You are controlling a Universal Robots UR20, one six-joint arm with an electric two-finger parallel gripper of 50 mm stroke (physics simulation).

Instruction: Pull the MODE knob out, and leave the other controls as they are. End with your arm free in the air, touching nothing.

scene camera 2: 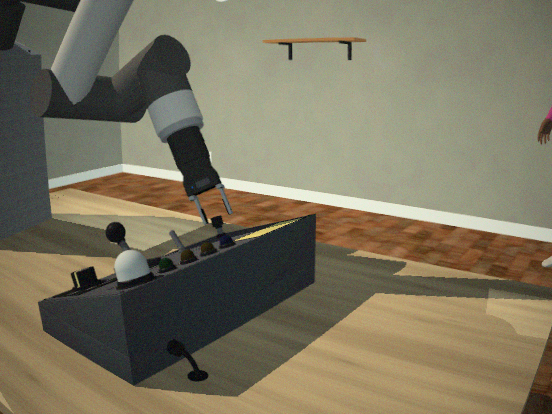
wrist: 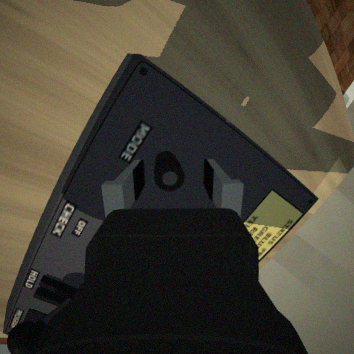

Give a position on a mode knob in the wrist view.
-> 168,175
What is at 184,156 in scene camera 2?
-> The gripper.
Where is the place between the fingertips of the gripper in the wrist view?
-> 173,171
